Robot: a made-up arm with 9 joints.
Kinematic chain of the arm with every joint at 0, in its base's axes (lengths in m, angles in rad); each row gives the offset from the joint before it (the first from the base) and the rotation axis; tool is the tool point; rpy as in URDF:
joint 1: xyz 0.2 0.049 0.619 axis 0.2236 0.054 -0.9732
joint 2: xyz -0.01 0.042 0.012 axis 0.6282 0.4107 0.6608
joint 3: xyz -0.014 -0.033 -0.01 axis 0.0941 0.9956 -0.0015
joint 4: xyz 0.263 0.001 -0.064 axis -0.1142 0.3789 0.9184
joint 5: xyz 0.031 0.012 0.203 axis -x
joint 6: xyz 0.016 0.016 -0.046 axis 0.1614 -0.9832 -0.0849
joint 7: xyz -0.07 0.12 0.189 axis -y
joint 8: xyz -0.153 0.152 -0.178 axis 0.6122 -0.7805 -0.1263
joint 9: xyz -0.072 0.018 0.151 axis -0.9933 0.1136 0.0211
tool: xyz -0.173 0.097 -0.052 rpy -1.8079 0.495 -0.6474
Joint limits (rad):
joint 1: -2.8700..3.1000
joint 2: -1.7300..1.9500
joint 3: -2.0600..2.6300
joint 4: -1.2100..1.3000
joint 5: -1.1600..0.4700
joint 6: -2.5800..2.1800
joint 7: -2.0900..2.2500
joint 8: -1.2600..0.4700
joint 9: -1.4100..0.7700
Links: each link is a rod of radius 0.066 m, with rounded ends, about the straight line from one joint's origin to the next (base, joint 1, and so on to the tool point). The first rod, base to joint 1, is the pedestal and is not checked.
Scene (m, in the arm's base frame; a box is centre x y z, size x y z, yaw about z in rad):
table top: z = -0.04
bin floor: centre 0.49 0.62 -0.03 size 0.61 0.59 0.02 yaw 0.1
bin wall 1: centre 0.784 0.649 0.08 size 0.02 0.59 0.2 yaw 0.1
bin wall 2: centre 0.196 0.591 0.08 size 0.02 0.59 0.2 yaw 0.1
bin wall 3: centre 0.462 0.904 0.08 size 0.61 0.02 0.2 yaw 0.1
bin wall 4: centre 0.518 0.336 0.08 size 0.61 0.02 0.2 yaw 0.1
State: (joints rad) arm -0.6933 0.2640 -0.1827 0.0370 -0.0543 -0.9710 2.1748 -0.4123 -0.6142
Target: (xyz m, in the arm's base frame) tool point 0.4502 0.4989 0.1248
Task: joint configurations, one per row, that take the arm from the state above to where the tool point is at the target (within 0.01 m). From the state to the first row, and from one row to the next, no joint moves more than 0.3 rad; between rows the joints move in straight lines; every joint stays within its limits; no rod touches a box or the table.
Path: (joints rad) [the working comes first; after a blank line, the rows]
Joints at the target: -0.5372 0.1251 0.7260 -0.6049 0.0136 -0.4402 2.2500 0.3802 -0.3028
Straight joint move there: clear.

1: -0.6543 0.2293 0.0445 -0.1235 -0.0373 -0.8383 2.1936 -0.2142 -0.5364
2: -0.6152 0.1946 0.2716 -0.2839 -0.0203 -0.7056 2.2124 -0.0161 -0.4585
3: -0.5762 0.1599 0.4988 -0.4444 -0.0034 -0.5729 2.2312 0.1820 -0.3807
4: -0.5372 0.1251 0.7260 -0.6049 0.0136 -0.4402 2.2500 0.3802 -0.3028

